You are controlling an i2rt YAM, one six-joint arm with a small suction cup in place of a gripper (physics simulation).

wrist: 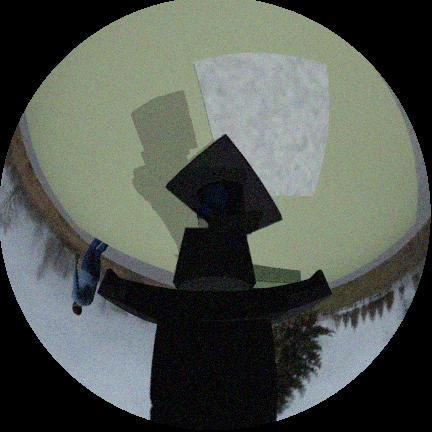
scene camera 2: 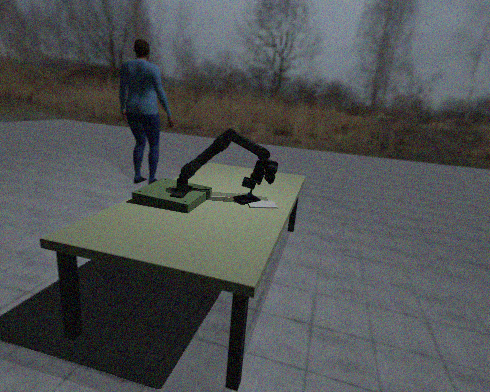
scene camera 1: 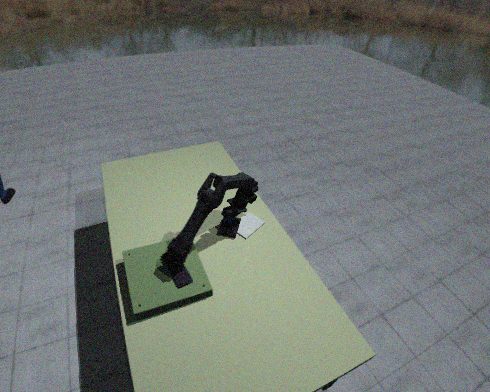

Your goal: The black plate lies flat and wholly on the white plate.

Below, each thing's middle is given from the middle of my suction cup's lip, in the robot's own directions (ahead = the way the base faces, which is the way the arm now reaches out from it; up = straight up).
I see my suction cup 80 mm short of the white plate (wrist: 274,107), 50 mm to the left of it and 30 mm above it. From my suction cup the other things lie so: black plate (wrist: 249,205) (20 mm to the right, 20 mm below, 10 mm behind).
